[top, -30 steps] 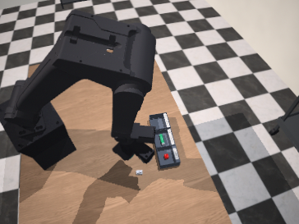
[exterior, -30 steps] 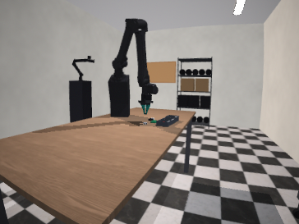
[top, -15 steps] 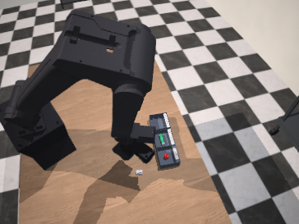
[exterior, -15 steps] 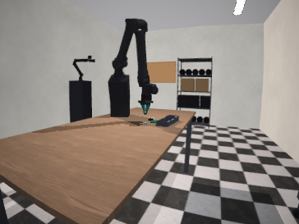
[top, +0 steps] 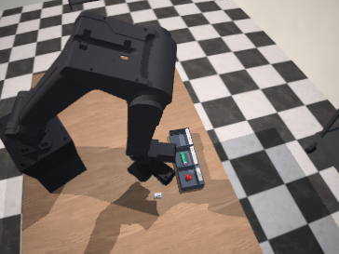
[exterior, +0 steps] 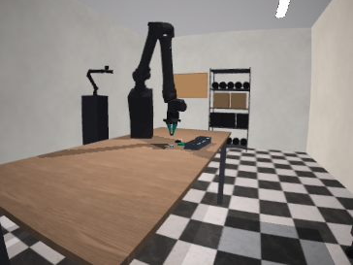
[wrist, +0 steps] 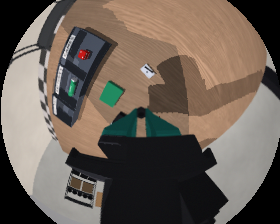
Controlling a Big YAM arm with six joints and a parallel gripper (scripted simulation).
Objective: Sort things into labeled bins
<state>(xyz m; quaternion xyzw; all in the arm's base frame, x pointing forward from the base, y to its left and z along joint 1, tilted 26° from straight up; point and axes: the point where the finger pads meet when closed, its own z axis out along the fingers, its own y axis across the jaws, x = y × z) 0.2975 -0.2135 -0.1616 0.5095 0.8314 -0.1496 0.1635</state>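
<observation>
The flat green square lies 6 cm ahead of my hand, 2 cm to the left of it and 7 cm below it. From my hand the other things lie so: black-and-white block 3 cm ahead, 10 cm to the left, 6 cm below; then small white piece 2 cm ahead, 6 cm to the right, 6 cm below; then small black piece 1 cm below.
</observation>
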